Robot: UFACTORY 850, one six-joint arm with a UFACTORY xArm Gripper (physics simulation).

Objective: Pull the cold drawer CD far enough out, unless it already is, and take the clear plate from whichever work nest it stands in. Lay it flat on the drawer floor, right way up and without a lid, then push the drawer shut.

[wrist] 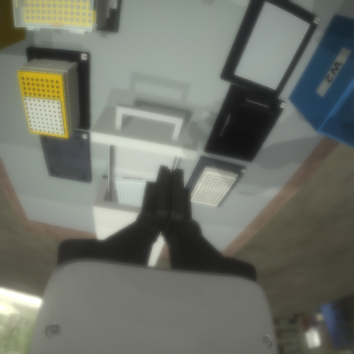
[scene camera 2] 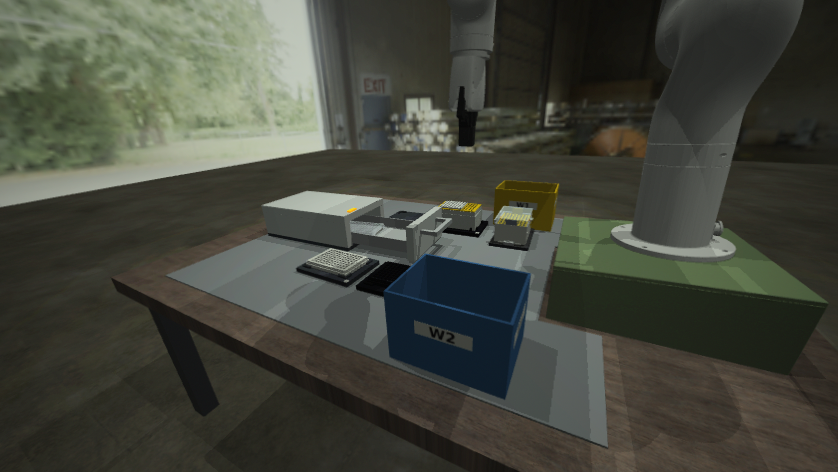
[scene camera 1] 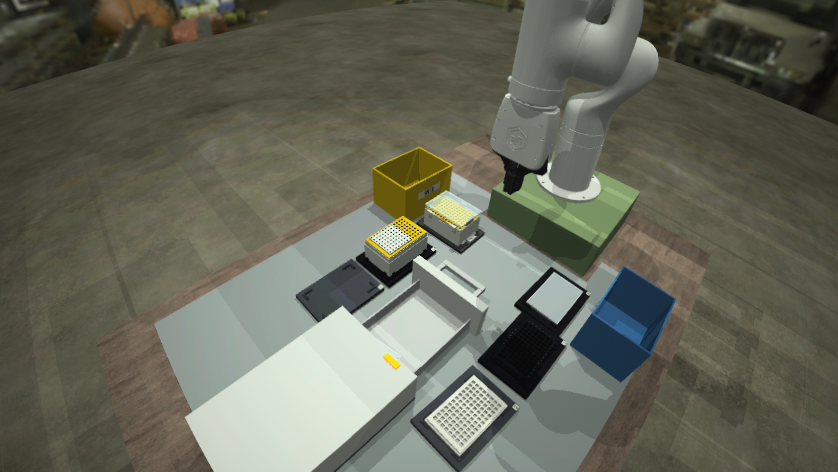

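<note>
The white drawer stands pulled out of its cabinet. A clear plate with a pale grid lies flat on the drawer floor, at the end near the cabinet. In scene camera 1 the cabinet top hides most of it. I cannot make out a lid on it. The front part of the drawer floor is bare. My gripper is shut and empty, high above the table, on the robot-base side of the drawer handle.
A dark nest stands empty. Other nests hold a yellow-white tip rack, a clear-covered tip box, a pale flat plate, a black plate and a white well plate. Bins: yellow W1, blue W2.
</note>
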